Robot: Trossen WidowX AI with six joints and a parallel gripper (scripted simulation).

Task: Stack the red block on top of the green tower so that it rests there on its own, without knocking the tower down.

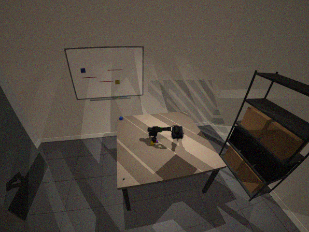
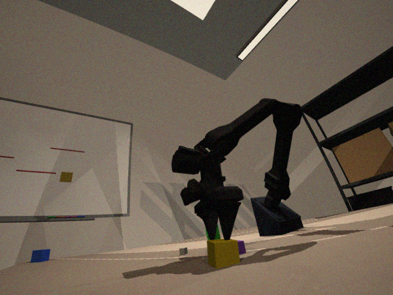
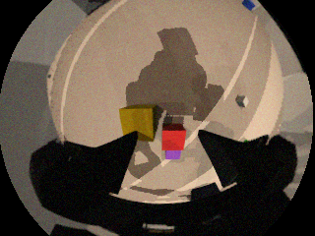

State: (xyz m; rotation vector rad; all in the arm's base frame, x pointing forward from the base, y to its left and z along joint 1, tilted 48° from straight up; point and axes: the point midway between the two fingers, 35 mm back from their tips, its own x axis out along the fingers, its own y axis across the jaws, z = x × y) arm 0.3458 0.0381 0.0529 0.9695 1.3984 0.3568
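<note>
Right now my gripper tip is 2 cm past the red block and 2 cm above it. Also, from my gripper tip: purple block: 5 cm behind, 3 cm below; then blue block: 64 cm to the right, 42 cm ahead, 2 cm below; then yellow block: 4 cm to the left, 3 cm ahead, 2 cm below.
</note>
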